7 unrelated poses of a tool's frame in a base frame.
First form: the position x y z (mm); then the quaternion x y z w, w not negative.
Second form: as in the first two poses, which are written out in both.
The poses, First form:
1: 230, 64, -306, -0.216, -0.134, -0.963, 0.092
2: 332, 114, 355, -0.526, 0.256, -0.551, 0.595
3: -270, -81, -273, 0.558, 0.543, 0.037, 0.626
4: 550, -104, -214, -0.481, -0.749, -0.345, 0.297
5: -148, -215, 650, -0.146, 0.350, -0.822, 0.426
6: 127, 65, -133, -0.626, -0.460, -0.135, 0.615
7: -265, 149, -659, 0.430, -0.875, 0.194, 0.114
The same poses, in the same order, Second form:
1: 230, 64, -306, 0.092, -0.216, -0.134, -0.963
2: 332, 114, 355, 0.595, -0.526, 0.256, -0.551
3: -270, -81, -273, 0.626, 0.558, 0.543, 0.037
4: 550, -104, -214, 0.297, -0.481, -0.749, -0.345
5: -148, -215, 650, 0.426, -0.146, 0.350, -0.822
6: 127, 65, -133, 0.615, -0.626, -0.460, -0.135
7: -265, 149, -659, 0.114, 0.430, -0.875, 0.194
